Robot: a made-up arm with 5 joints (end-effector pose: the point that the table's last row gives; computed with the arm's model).
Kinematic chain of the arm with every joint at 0, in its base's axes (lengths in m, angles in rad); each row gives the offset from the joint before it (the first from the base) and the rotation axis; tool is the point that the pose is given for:
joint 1: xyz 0 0 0.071 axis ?
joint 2: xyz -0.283 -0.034 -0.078 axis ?
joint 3: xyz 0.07 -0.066 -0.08 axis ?
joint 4: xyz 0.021 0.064 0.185 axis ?
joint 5: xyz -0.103 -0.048 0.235 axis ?
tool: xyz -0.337 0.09 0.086
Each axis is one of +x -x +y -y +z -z.
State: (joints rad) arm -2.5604 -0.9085 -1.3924 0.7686 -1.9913
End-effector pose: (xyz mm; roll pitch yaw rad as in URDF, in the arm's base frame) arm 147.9 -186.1 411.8 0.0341 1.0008 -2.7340
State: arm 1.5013 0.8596 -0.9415 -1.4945 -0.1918
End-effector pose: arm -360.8 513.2 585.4 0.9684 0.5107 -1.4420
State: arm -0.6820 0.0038 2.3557 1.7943 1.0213
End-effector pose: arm 107.7 -585.6 -170.4 1.8286 -0.5374 1.3334
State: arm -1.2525 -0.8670 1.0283 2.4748 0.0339
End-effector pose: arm -274.3 -505.1 -319.0 1.9442 -0.7573 0.0003
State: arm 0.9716 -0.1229 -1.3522 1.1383 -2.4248
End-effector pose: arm -220.1 441.3 343.9 -0.8435 0.8474 -0.2221
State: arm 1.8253 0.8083 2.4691 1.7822 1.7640
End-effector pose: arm -459.8 403.9 126.6 1.1303 -0.2938 -0.8492
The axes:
joint 1: -z
joint 2: -y
joint 3: +z
joint 4: -y
joint 5: -z

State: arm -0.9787 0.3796 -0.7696 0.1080 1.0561
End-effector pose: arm -398.2 -62.9 430.9 0.4610 0.0449 -0.8510
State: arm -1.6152 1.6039 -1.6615 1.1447 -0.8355
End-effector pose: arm -341.5 -173.6 -66.4 1.4753 -0.7655 -1.0302
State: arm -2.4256 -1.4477 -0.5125 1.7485 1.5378
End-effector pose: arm -35.4 -436.5 4.8 0.3010 -0.5183 0.8219
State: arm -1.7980 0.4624 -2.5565 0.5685 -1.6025
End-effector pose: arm -267.6 -345.4 306.3 -0.1825 -0.2433 0.7946
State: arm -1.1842 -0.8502 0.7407 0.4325 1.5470
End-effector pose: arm -130.6 -128.5 449.8 -0.2528 0.5379 0.1830
